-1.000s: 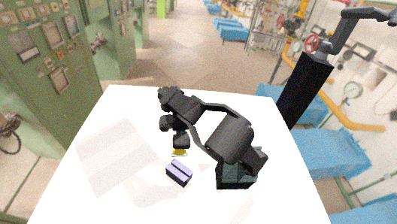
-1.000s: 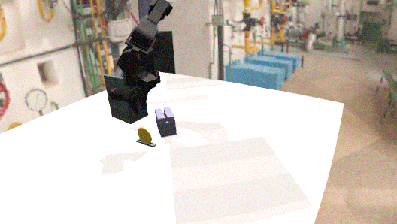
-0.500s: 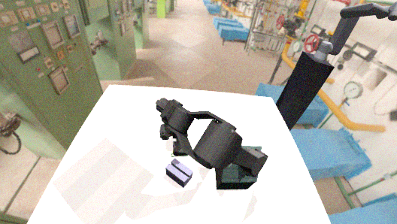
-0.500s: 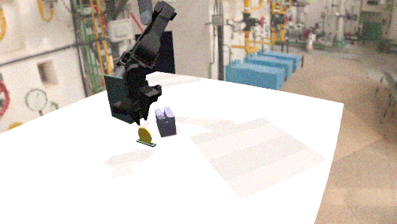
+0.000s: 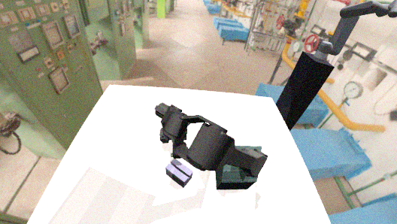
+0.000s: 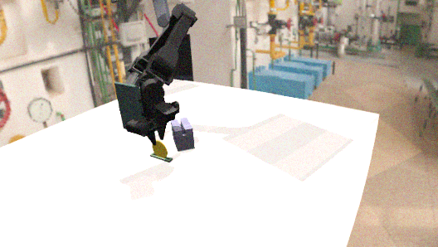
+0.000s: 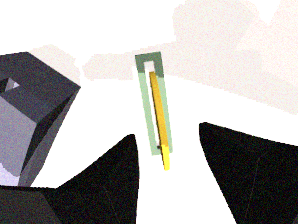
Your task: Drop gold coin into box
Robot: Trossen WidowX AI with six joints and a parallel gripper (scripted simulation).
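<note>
My gripper tip is now 3 cm above the gold coin.
</note>
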